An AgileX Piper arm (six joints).
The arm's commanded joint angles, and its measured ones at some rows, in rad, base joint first. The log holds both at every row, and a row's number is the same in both.
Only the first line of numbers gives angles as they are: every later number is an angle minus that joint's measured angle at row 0.
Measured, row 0:
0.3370, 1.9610, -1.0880, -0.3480, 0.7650, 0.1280
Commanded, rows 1 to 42:
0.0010, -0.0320, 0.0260, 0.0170, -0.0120, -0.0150
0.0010, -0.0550, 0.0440, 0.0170, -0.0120, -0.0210
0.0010, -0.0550, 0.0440, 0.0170, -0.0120, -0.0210
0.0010, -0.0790, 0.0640, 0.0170, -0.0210, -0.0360
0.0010, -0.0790, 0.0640, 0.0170, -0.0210, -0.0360
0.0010, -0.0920, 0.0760, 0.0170, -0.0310, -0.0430
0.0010, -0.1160, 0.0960, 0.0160, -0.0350, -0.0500
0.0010, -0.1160, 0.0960, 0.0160, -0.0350, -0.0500
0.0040, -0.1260, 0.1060, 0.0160, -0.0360, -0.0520
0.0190, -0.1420, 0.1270, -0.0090, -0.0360, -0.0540
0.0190, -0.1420, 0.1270, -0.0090, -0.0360, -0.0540
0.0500, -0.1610, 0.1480, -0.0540, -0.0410, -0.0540
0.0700, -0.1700, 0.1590, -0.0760, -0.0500, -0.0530
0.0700, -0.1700, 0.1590, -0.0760, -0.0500, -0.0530
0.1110, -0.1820, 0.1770, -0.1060, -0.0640, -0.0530
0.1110, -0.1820, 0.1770, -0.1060, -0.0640, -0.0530
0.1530, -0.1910, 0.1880, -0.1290, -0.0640, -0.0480
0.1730, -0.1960, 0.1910, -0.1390, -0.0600, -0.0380
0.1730, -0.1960, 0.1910, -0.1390, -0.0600, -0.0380
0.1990, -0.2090, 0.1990, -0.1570, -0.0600, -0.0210
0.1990, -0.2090, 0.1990, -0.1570, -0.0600, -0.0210
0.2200, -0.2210, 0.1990, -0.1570, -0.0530, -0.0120
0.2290, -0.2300, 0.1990, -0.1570, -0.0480, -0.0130
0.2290, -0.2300, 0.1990, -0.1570, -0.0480, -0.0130
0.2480, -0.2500, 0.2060, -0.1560, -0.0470, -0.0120
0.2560, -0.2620, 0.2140, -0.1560, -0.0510, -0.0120
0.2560, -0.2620, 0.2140, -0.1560, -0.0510, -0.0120
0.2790, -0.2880, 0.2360, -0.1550, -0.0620, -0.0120
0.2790, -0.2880, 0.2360, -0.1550, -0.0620, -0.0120
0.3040, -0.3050, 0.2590, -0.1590, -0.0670, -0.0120
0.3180, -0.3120, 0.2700, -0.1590, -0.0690, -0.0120
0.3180, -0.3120, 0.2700, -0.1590, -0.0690, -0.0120
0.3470, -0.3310, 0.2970, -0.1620, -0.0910, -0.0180
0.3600, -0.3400, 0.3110, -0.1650, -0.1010, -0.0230
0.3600, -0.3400, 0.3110, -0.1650, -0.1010, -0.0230
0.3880, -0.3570, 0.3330, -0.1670, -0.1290, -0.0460
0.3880, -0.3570, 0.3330, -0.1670, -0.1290, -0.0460
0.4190, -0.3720, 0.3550, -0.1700, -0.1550, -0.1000
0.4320, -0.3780, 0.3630, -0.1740, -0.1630, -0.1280
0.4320, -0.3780, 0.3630, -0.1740, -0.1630, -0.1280
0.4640, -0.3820, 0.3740, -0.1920, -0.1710, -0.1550
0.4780, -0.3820, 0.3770, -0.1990, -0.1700, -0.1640
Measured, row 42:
0.4430, -0.3630, 0.3670, -0.1350, -0.1530, -0.1140
